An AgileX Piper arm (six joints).
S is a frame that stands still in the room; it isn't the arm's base.
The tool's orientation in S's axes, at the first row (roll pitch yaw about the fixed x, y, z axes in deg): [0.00 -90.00 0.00]
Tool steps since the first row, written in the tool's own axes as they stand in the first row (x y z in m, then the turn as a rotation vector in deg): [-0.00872 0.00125 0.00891 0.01 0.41 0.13]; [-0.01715 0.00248 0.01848 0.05 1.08 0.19]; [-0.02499 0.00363 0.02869 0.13 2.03 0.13]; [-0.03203 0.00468 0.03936 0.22 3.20 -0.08]
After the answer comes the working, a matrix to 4 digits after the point.
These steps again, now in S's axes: [-0.00891 0.00125 -0.00872 -0.13 0.41 0.01]; [-0.01848 0.00248 -0.01715 -0.19 1.08 0.05]; [-0.02869 0.00363 -0.02499 -0.13 2.03 0.13]; [-0.03936 0.00468 -0.03203 0.08 3.20 0.22]
The tool's axes in the first row as the columns of a matrix, in S's axes (rounded; the answer above uses it unrounded):
[0.0000 0.0000 -1.0000]
[0.0000 1.0000 0.0000]
[1.0000 0.0000 0.0000]

